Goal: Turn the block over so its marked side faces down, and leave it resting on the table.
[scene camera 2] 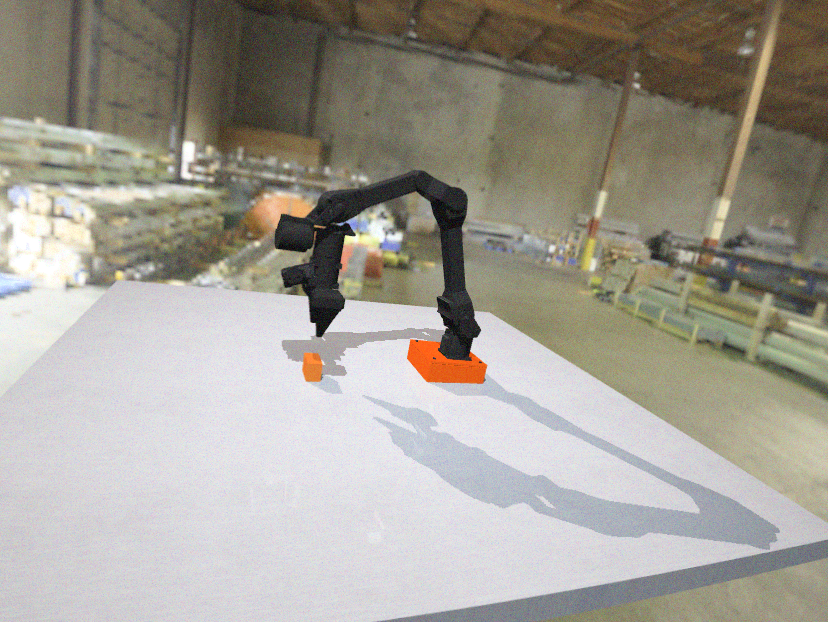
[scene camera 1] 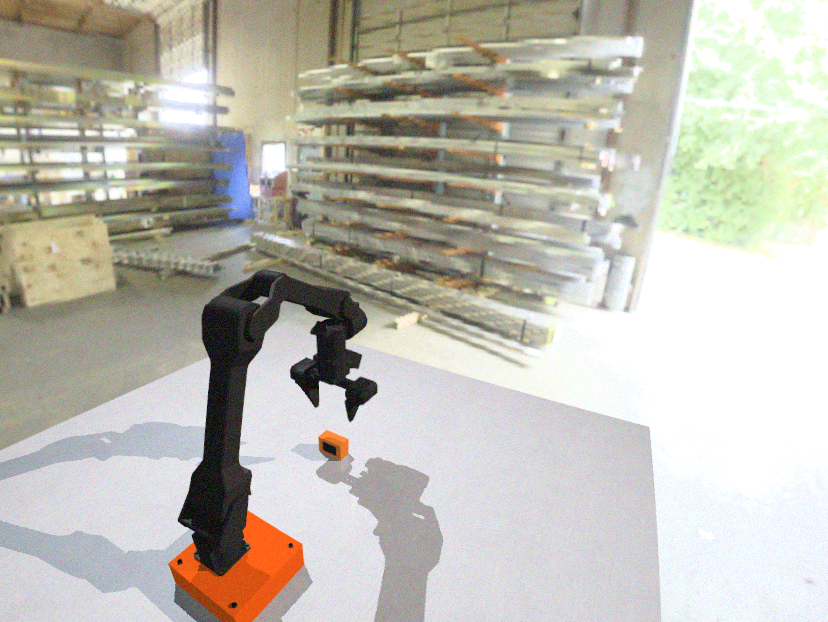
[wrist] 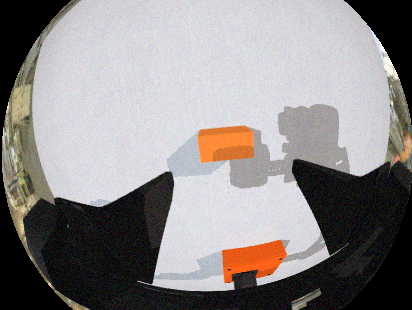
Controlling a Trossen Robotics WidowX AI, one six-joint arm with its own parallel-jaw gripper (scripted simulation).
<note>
My gripper (scene camera 1: 333, 413) is open, holding nothing. Also in view: an orange block (wrist: 237, 142).
My gripper is seen too in scene camera 2 (scene camera 2: 315, 329) and in the wrist view (wrist: 236, 172).
</note>
